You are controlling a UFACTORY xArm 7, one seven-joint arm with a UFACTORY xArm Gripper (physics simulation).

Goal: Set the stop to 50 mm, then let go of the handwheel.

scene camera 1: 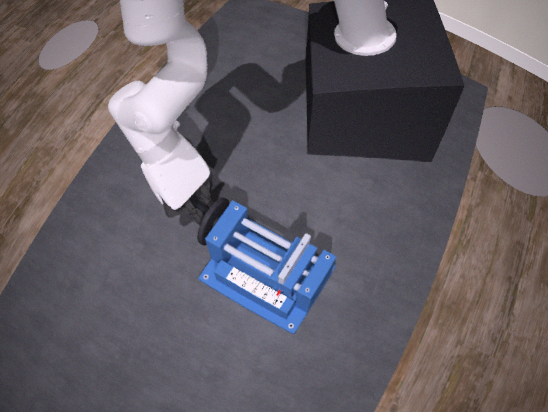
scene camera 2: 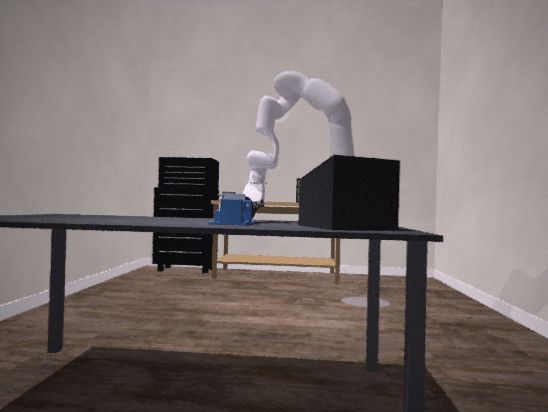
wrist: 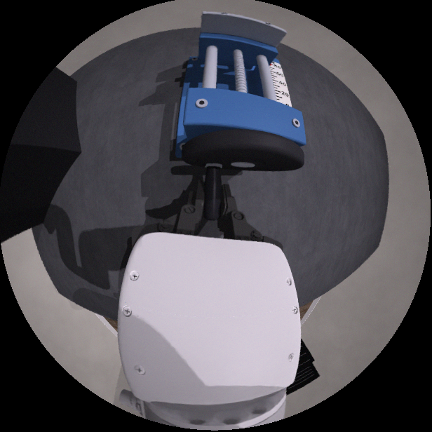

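Where they show: arm's base, origin of its link: (scene camera 1: 365, 35).
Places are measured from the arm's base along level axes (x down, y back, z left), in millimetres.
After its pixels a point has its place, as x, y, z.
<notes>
The blue screw-driven stop device (scene camera 1: 227, 227) @[122, -436, -57] (scene camera 2: 235, 211) @[168, -421, 123] (wrist: 242, 112) lies on the dark table. Its stop, a blue carriage with a pale bar (scene camera 1: 294, 260) @[99, -444, 69] (wrist: 242, 29), sits toward the end far from the handwheel. The red pointer (scene camera 1: 279, 293) @[165, -485, 64] (wrist: 271, 64) is near the 80 mark of the white scale (scene camera 1: 259, 290) @[166, -495, 34] (wrist: 283, 90), a little on its lower side. The black handwheel (scene camera 1: 206, 225) @[114, -453, -87] (wrist: 240, 150) has a black crank handle (wrist: 212, 200) on its face. My gripper (scene camera 1: 199, 207) @[198, -409, -121] (wrist: 211, 192) is shut on this handle. The fingertips are partly hidden in scene camera 1.
A large black block (scene camera 1: 382, 120) @[91, -122, 92] (scene camera 2: 365, 192) @[86, 60, 159] (wrist: 37, 175) carries the arm's base on the table (scene camera 1: 150, 320) @[222, -635, -120] (scene camera 2: 125, 223) @[222, -805, 224]. In scene camera 2, a black drawer cabinet (scene camera 2: 186, 185) and a wooden shelf unit (scene camera 2: 277, 260) stand behind the table.
</notes>
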